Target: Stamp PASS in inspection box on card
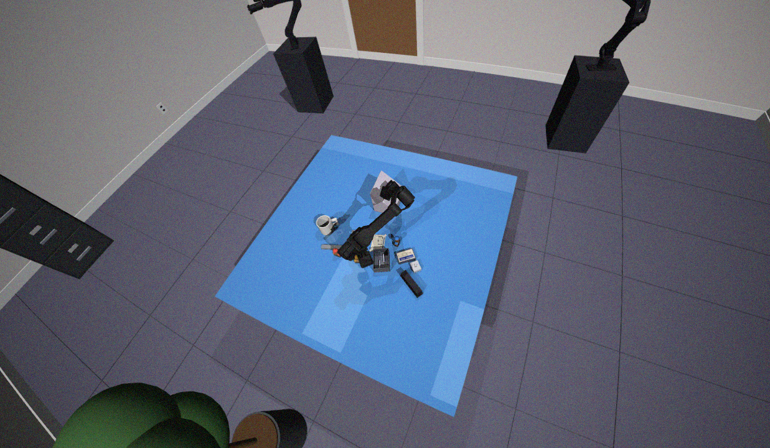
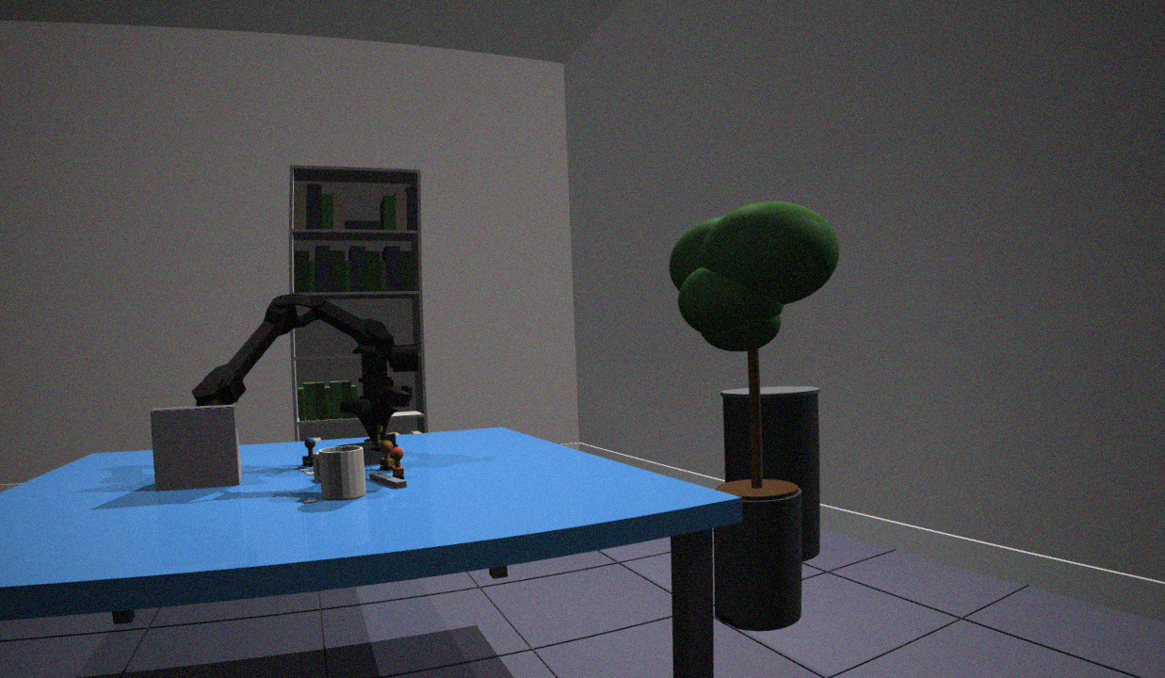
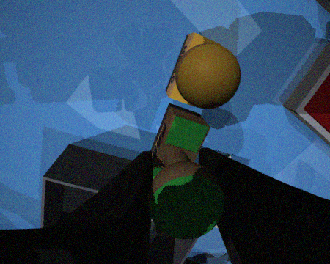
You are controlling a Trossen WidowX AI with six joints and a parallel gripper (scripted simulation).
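Right now the yellow-knobbed stamp is 10 mm ahead of my gripper tip, 40 mm to the right of it and 40 mm below it. Round my gripper tip: cream card: 120 mm behind, 30 mm to the left, 60 mm below; then dark tray: 10 mm behind, 80 mm to the left, 50 mm below; then red ink pad: 110 mm behind, 90 mm to the right, 60 mm below.
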